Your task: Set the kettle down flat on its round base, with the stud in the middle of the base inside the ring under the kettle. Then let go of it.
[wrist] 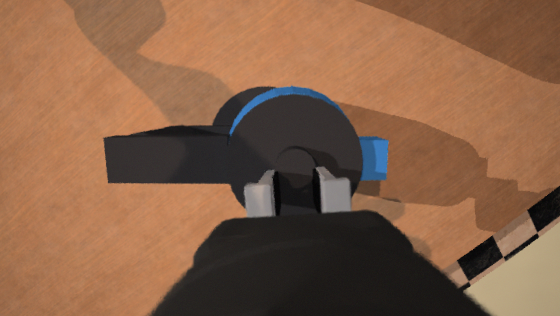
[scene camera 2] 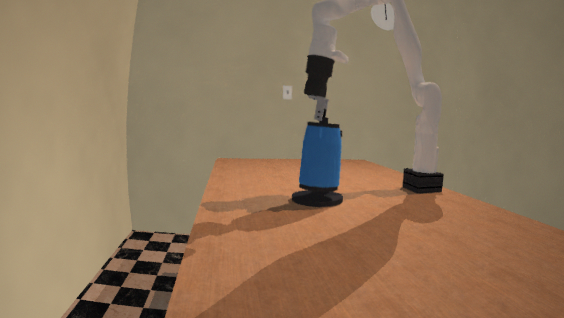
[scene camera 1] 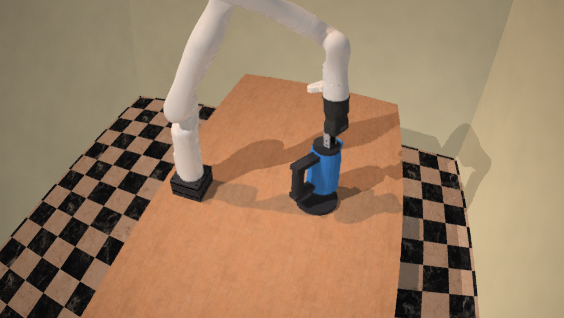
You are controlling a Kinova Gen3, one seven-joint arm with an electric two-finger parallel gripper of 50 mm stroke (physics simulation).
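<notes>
The blue kettle (scene camera 1: 325, 172) (scene camera 2: 320, 157) (wrist: 300, 120) has a black lid, a black handle (scene camera 1: 298, 182) (wrist: 145, 159) and a blue spout. It looks close to upright, above the round black base (scene camera 1: 320, 207) (scene camera 2: 317, 201) (wrist: 235, 107). In scene camera 2 its black underside is a little above the disc, with a narrower dark part between them. The base lies flat on the table. My gripper (scene camera 1: 329, 142) (scene camera 2: 320, 118) (wrist: 296, 185) points down and is shut on the kettle's lid knob. The ring under the kettle is hidden, and the stud cannot be made out clearly.
The wooden table (scene camera 1: 240, 260) (scene camera 2: 450, 260) carries the arm's black mount (scene camera 1: 191, 184) (scene camera 2: 423, 180) to one side of the kettle. A table edge lies beyond the spout side, with checkered floor (scene camera 1: 435, 232) (scene camera 2: 132, 270) below. Arm shadows cross the table.
</notes>
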